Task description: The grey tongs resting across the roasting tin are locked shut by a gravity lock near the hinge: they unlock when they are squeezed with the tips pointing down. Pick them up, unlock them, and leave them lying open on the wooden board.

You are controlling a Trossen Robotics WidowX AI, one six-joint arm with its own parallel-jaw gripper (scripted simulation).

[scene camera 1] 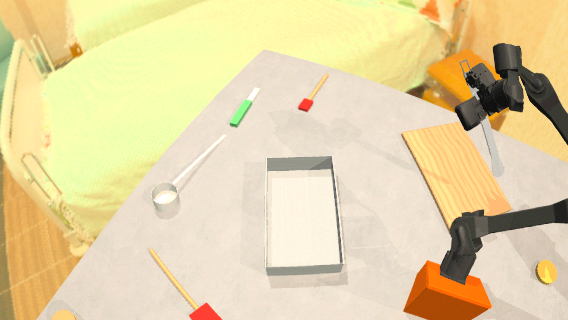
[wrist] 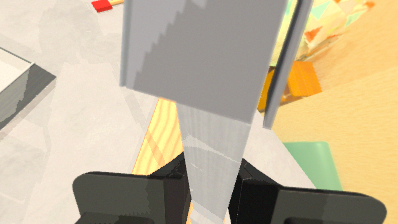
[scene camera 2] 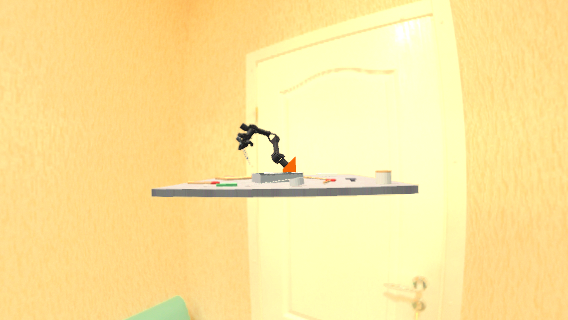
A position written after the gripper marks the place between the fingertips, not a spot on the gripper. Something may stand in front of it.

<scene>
In view: the gripper (scene camera 1: 472, 110) and a wooden board (scene camera 1: 459, 180).
The gripper is seen too in the wrist view (wrist: 209, 146).
</scene>
